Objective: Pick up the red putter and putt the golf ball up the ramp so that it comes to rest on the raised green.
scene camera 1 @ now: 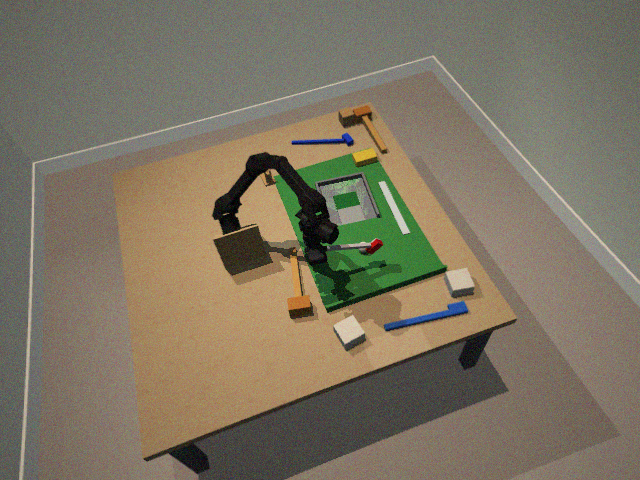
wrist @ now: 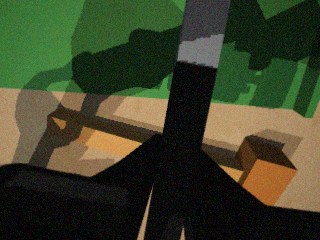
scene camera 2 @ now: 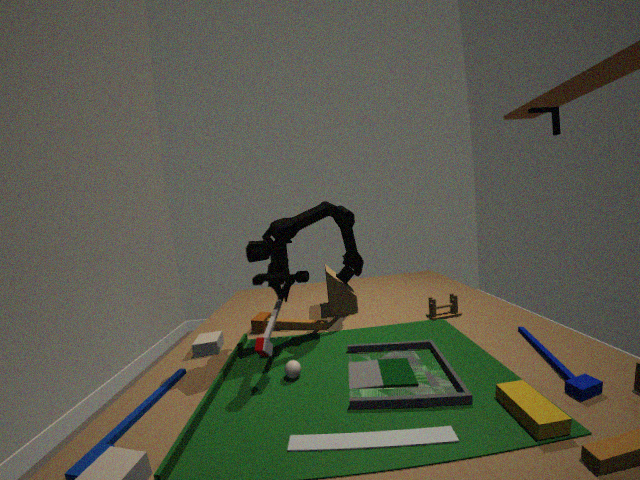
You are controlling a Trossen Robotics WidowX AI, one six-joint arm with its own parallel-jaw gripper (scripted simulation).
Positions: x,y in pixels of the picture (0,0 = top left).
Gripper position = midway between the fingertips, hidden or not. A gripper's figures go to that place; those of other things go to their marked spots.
Labels:
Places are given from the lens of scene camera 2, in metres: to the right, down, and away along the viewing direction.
my gripper (scene camera 2: 283,302): -0.13, 0.21, 0.78
orange mallet (scene camera 2: 280,322): -0.15, 0.32, 0.87
yellow block (scene camera 2: 541,417): 0.38, 0.30, 0.35
green mat (scene camera 2: 258,407): -0.14, 0.38, 0.49
The marked spots on the orange mallet and the green mat are 0.38 m apart.

